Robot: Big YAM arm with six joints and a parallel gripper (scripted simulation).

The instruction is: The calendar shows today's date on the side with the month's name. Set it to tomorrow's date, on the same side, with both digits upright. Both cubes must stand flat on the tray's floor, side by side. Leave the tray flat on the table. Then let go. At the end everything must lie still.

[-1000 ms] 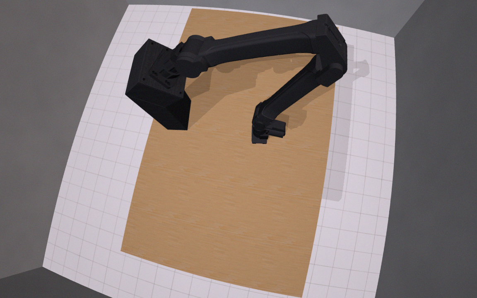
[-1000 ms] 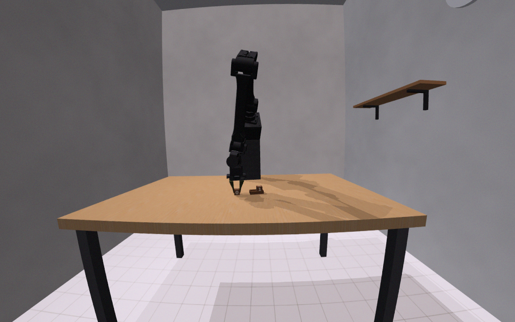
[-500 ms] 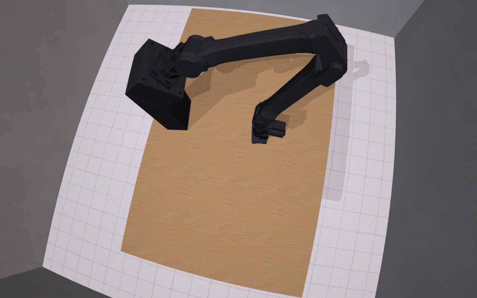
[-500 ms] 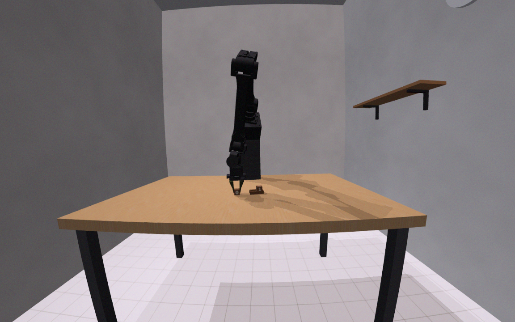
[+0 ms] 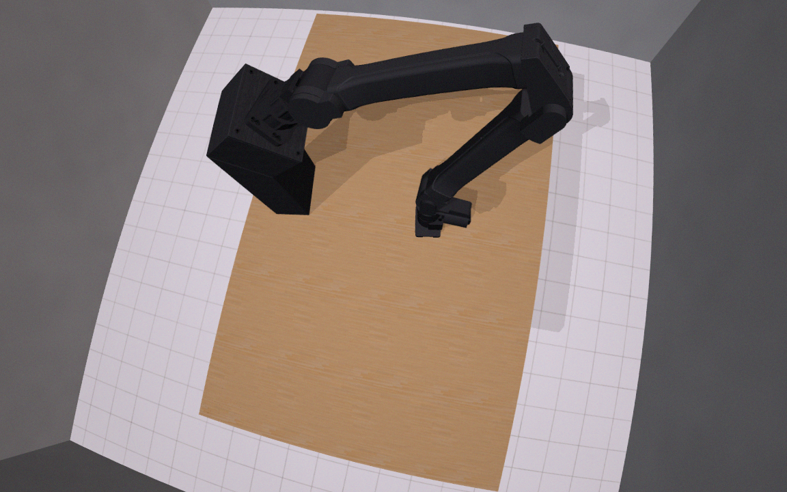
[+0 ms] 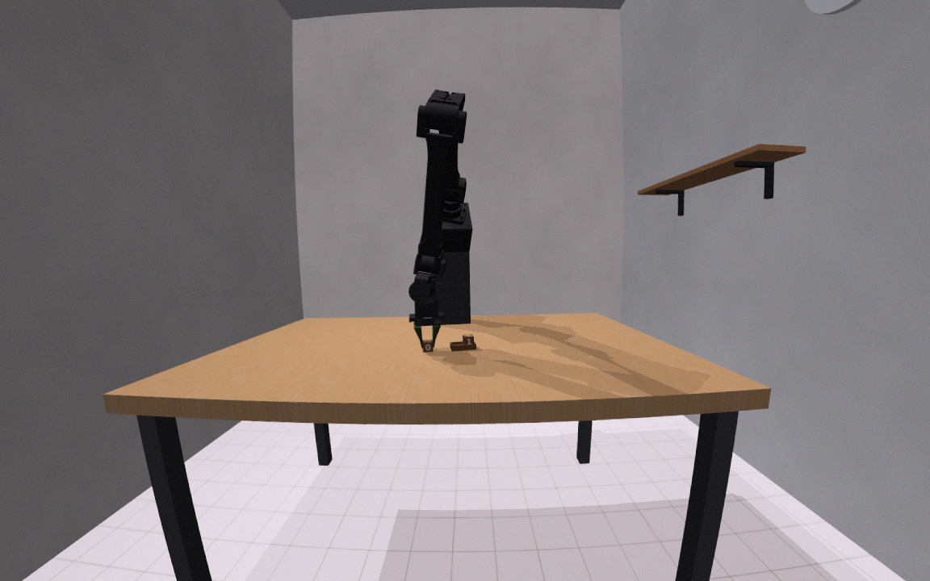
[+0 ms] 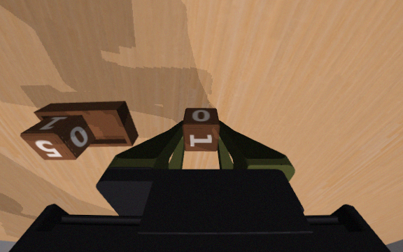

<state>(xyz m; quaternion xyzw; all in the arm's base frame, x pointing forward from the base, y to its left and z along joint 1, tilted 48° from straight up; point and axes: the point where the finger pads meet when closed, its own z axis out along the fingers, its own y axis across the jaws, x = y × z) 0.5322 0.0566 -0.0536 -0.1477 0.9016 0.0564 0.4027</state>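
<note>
The cube lies right at my hand. Also, from my hand: brown calendar tray (5 cm behind, 10 cm to the left, 1 cm below).
</note>
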